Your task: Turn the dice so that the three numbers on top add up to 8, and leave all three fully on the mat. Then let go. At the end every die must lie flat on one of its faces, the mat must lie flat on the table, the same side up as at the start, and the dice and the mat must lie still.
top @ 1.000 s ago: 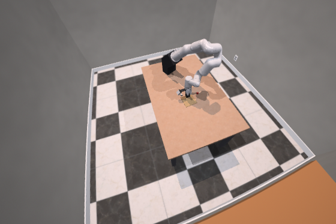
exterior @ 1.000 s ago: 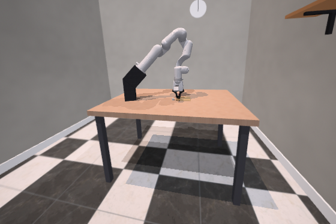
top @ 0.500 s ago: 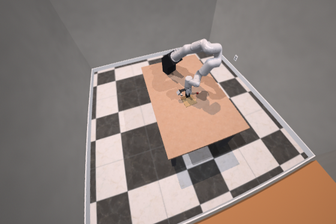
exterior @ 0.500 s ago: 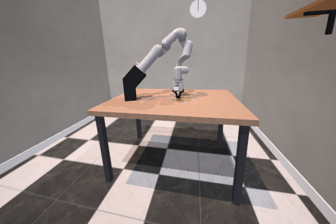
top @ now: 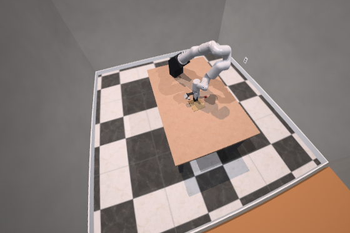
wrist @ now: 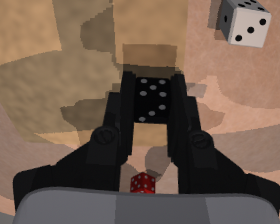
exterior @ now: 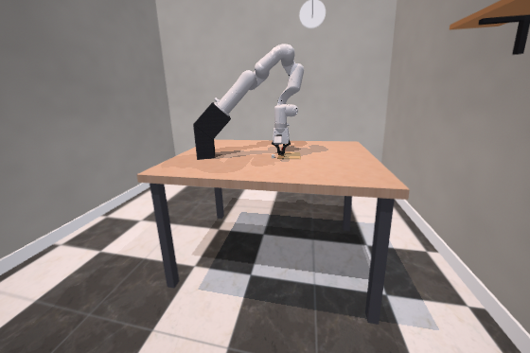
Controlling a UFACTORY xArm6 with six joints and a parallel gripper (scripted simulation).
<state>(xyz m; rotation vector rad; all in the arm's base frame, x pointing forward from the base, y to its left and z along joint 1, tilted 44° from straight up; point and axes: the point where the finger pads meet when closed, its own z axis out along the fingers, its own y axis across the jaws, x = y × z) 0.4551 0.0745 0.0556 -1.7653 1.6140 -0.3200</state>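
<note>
Now: hand 5 cm short of the tan mat, 3 cm above it and 1 cm to the right of it. From my hand the other things lie so: white die: 6 cm to the right, 3 cm behind, 2 cm below; red die: 13 cm to the left, 3 cm behind, 2 cm below.
</note>
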